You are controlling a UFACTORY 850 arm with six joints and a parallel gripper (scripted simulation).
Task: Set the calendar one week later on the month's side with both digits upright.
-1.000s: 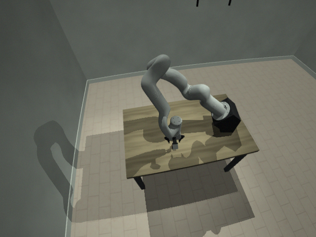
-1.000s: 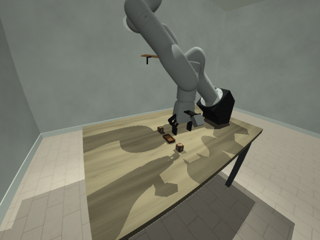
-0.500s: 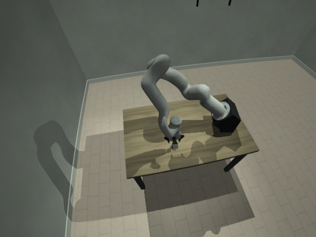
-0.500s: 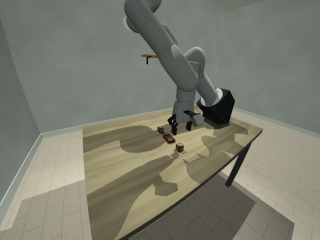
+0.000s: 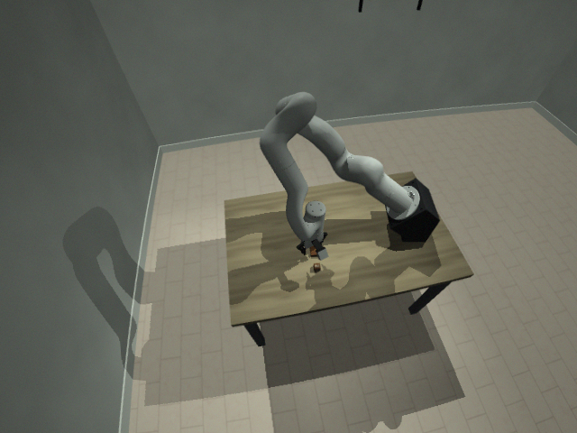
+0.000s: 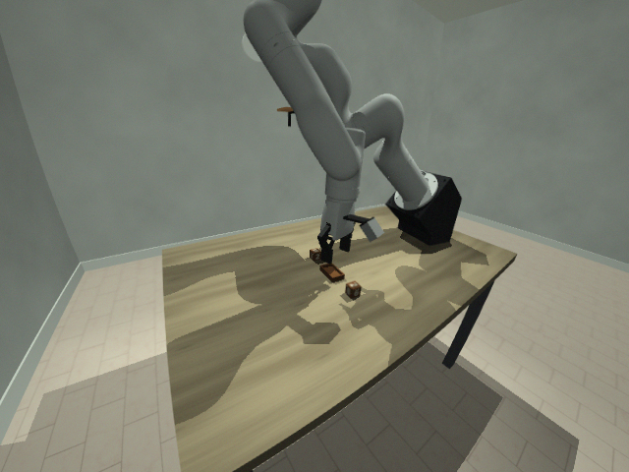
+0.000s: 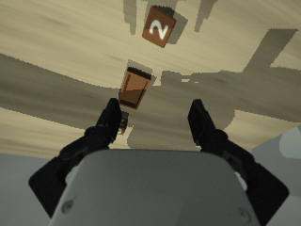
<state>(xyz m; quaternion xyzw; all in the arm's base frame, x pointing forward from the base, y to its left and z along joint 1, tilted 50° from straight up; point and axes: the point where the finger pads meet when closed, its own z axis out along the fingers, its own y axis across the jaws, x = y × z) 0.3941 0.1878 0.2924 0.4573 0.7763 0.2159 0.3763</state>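
Right now the brown digit cube is 16 cm to the right of my hand, 9 cm below it and 2 cm behind it. Round my hand: brown tray 10 cm below, 5 cm to the right, 2 cm behind.
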